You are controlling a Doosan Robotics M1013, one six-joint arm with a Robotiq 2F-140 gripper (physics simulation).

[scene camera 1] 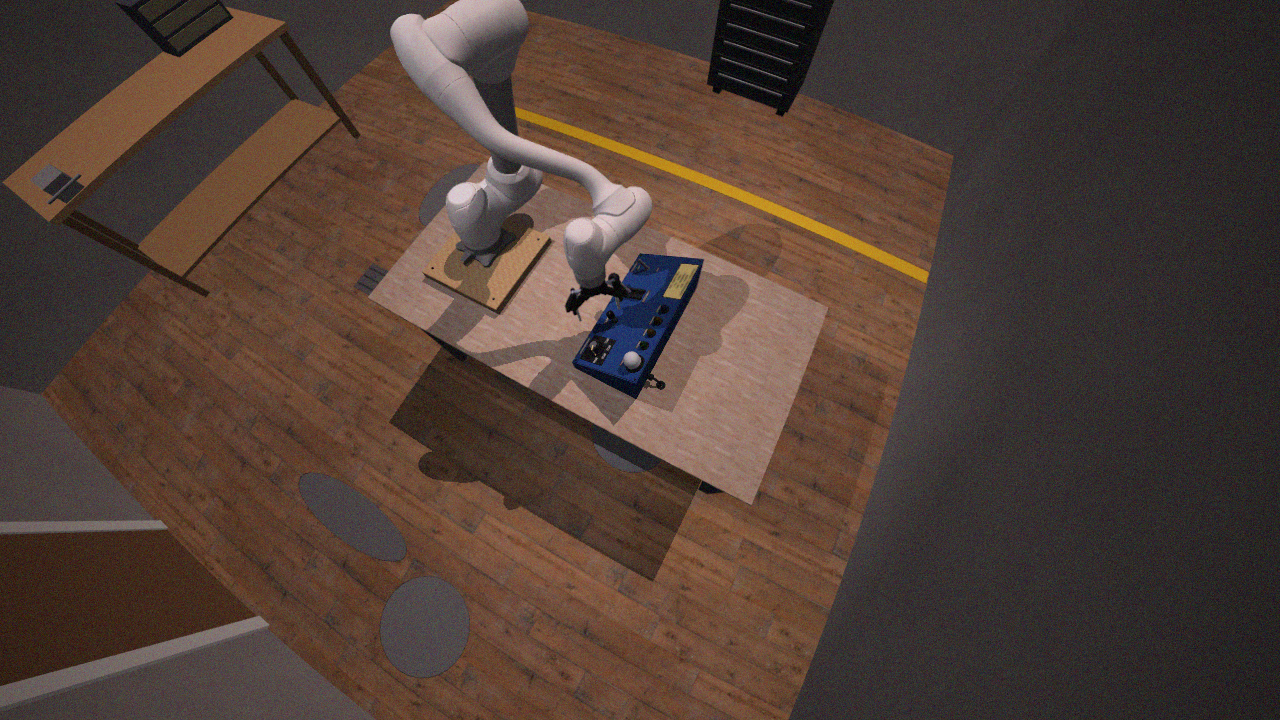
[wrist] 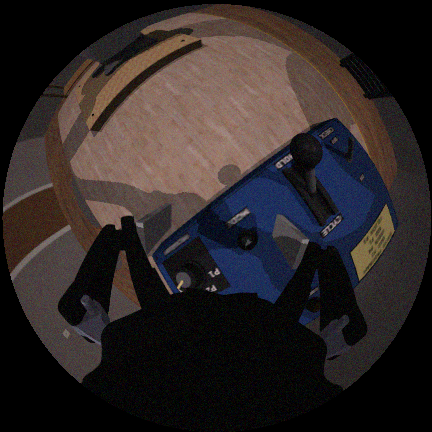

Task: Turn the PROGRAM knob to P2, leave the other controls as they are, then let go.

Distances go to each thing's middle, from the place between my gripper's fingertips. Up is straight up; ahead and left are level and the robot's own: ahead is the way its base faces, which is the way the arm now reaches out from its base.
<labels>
I see my gripper 13 cm to the right of the black ball-topped lever (wrist: 305, 149). Also, from my hand: blue control panel (scene camera 1: 633, 342): 12 cm ahead, 8 cm to the left, 2 cm below.
</labels>
